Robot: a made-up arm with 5 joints.
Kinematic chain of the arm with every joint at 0, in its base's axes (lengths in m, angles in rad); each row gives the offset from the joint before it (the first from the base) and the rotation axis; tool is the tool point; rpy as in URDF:
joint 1: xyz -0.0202 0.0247 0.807 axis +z
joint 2: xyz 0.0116 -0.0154 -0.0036 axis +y
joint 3: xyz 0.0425 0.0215 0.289 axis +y
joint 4: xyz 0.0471 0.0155 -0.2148 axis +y
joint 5: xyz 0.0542 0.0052 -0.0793 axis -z
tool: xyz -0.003 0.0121 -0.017 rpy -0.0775 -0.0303 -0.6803
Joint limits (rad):
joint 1: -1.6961..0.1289
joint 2: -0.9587..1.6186
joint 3: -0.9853..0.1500
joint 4: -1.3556..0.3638
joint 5: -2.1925..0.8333
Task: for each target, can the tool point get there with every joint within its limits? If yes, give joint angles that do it. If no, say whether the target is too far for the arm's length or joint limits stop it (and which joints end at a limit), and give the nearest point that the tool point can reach.
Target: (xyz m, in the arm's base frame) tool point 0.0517 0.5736 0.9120
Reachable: no: joint limits stop it (at a limit: joint 1) | nearest point 0.1154 0.0819 0.9120 | short by 0.496 m
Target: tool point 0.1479 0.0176 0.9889
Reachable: yes | joints -0.2776 -0.6998 -0.2152 -0.4146 0.3294
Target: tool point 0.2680 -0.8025 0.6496
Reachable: no: too far | nearest point 0.1261 -0.3953 0.7263 | short by 0.438 m
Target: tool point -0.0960 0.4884 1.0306
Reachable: no: joint limits stop it (at a limit: joint 2, joint 3, joint 4, joint 5) | nearest point -0.0364 0.1237 1.2119 | short by 0.412 m
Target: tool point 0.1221 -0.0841 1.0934
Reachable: yes | joints -0.8484 -0.6086 -0.5515 -0.7112 -0.6267
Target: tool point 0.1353 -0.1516 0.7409
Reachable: yes | joints -0.9974 0.3719 -0.3466 0.0783 -0.6135
